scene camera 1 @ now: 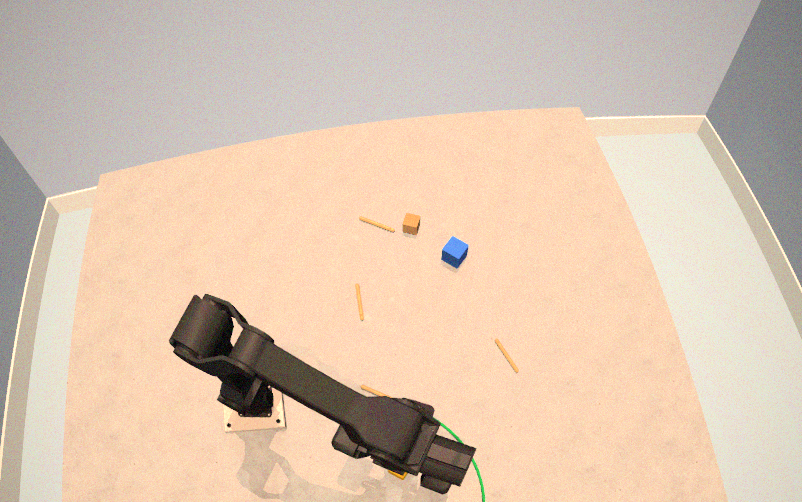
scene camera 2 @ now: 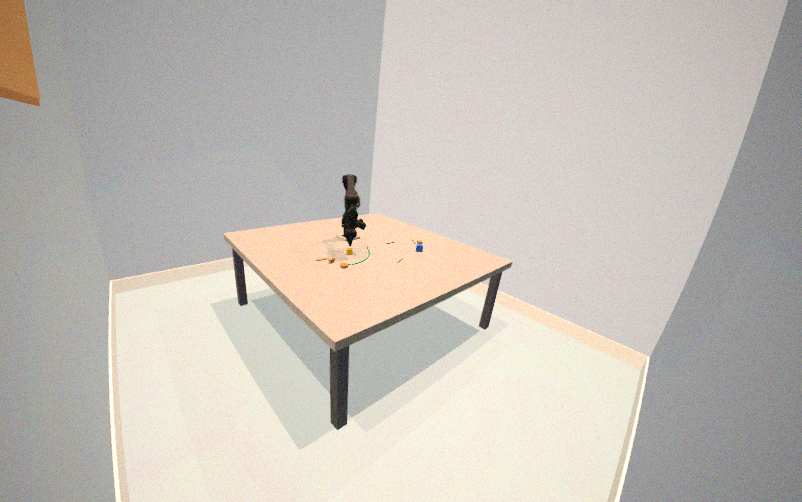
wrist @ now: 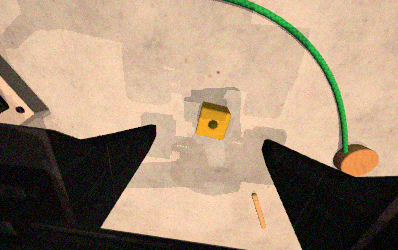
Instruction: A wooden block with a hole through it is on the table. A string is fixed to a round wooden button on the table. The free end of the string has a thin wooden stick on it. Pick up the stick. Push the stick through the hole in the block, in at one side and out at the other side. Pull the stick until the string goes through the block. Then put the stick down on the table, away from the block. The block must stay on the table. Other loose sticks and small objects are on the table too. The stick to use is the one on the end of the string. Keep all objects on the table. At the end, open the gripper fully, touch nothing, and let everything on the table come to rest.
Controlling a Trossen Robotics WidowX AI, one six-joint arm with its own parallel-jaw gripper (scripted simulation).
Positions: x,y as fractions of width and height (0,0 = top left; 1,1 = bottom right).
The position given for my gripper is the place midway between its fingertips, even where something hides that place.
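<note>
In the wrist view I find a yellow wooden block (wrist: 0.54,0.49) and a round wooden button (wrist: 0.90,0.64). My gripper (wrist: 0.53,0.55) is there as well, open and holding nothing.
</note>
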